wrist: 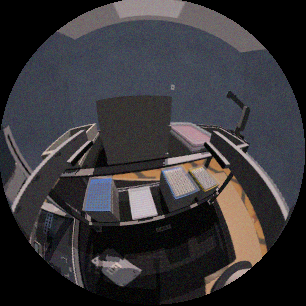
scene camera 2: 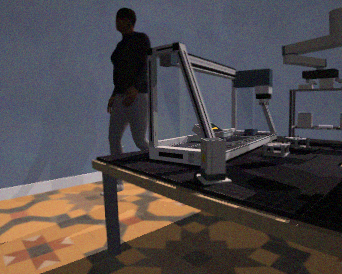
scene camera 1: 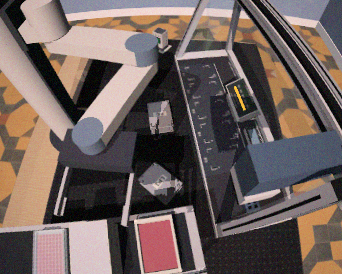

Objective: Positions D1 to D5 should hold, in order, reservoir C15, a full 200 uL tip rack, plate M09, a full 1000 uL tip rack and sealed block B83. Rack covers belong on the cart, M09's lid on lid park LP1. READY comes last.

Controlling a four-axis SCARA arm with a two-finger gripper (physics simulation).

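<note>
My gripper is open and empty beside the cart's front. In the wrist view, a blue tip rack, a white plate, a blue-edged tip rack and a smaller yellow-edged tip rack stand on the cart's lower shelf. The upper level bears a red-filled reservoir, a pink-grid plate and a tall box. Lid park LP1 holds no lid. The deck's D positions show no labware. Which plate is M09 and whether covers are on, I cannot tell.
A second park stands behind LP1. The deck's frame, a blue pipetting head and a tilted screen rise at the right. A small box device stands at the table corner. A person is behind the table.
</note>
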